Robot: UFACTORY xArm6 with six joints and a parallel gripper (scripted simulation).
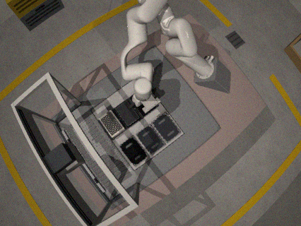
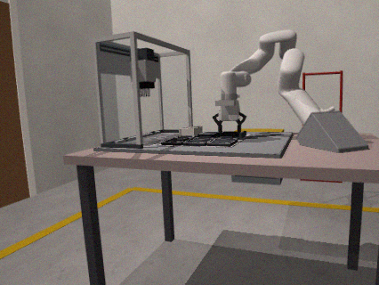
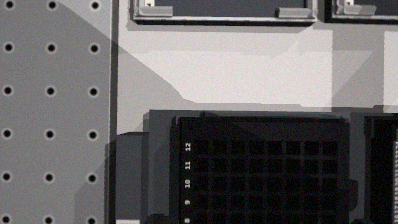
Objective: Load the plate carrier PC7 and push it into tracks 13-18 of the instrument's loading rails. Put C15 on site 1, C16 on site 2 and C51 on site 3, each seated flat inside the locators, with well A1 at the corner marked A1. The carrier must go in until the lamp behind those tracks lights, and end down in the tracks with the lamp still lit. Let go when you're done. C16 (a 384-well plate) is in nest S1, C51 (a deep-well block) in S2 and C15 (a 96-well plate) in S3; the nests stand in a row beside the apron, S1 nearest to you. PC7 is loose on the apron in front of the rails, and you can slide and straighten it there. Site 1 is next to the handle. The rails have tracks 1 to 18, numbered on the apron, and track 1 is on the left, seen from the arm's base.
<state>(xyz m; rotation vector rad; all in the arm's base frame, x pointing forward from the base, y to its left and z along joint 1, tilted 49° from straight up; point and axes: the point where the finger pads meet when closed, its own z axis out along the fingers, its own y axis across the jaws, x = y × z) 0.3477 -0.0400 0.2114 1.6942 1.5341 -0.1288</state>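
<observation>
My hand is 1 cm above the black 96-well plate. Also, from my hand: plate carrier PC7 (9 cm ahead, 3 cm to the right, 2 cm below); pale well plate (20 cm ahead, 6 cm to the right); A1 mark (11 cm to the left, 8 cm ahead, 2 cm below).
</observation>
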